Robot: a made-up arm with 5 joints. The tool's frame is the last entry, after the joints.
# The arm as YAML. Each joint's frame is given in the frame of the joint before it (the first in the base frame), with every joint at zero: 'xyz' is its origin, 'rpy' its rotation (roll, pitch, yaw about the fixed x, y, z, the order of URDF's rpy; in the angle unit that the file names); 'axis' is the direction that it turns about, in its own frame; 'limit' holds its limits. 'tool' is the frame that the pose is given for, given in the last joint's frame.
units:
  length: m
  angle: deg
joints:
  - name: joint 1
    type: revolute
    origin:
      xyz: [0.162, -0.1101, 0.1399]
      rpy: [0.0, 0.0, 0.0]
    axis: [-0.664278, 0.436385, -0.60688]
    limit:
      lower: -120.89
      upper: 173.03
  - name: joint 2
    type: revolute
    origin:
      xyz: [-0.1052, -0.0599, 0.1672]
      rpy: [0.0, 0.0, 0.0]
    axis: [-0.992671, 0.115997, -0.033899]
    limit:
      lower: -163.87
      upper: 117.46
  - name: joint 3
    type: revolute
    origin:
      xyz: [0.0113, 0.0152, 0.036]
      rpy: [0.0, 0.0, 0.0]
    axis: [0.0, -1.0, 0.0]
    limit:
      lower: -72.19
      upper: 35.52
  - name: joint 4
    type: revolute
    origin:
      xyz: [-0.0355, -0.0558, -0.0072]
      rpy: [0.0, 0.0, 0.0]
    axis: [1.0, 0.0, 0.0]
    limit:
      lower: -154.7
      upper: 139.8
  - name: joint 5
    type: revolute
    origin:
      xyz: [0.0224, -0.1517, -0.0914]
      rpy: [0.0, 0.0, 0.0]
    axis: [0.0, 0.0, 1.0]
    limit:
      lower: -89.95
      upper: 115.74
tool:
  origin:
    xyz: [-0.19, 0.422, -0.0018]
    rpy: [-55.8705, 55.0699, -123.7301]
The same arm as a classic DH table. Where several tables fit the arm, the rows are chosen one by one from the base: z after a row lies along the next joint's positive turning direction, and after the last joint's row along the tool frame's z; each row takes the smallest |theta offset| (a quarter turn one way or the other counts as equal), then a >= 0, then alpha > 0; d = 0 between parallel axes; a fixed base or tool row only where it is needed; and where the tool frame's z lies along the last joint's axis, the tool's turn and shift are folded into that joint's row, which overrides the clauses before.
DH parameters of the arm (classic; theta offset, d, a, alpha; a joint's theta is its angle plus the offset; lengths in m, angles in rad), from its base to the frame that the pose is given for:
base (fixed): 0.9896 -0.0096 -0.0031 -2.2229
joint 1: -0.7158 -0.5141 0.0278 0.7516
joint 2: -1.0257 0.2748 0.0356 1.6871
joint 3: -0.0341 0.0391 -0.0072 1.5708
joint 4: 1.5708 -0.0131 0.1517 1.5708
joint 5: -1.0959 0.0636 -0.024 -1.2437
tool (fixed): 1.0466 -0.488 0 0
Joint limits (rad, base to tool): -2.1099..3.0199 -2.8601..2.0501 -1.26..0.6199 -2.7..2.44 -1.5699..2.02

